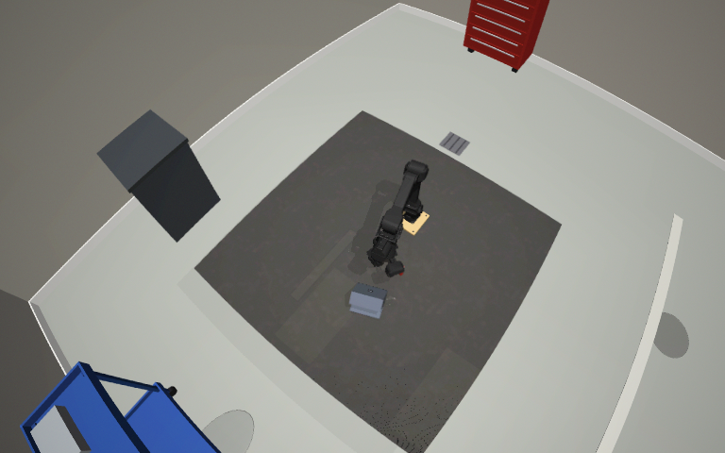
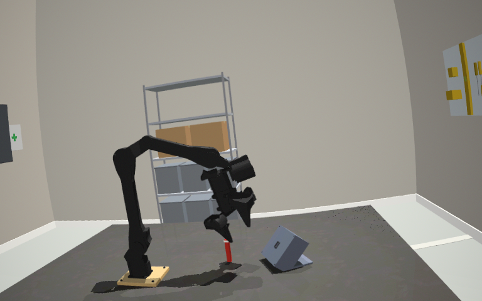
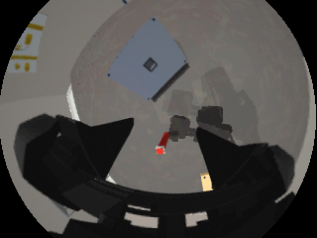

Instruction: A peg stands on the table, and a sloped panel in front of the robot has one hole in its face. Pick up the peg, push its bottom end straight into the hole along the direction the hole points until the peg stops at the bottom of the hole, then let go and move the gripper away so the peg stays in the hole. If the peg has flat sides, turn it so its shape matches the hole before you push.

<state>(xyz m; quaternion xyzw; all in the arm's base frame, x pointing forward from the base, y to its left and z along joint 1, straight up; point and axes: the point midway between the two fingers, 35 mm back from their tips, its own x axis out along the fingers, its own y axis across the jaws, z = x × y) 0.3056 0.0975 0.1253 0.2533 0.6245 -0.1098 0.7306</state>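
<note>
My gripper tip is now 5 cm past the red peg, 5 cm above it and 4 cm to the right of it. Round my gripper tip: grey sloped panel 13 cm ahead, 6 cm below, 1 cm to the left.
</note>
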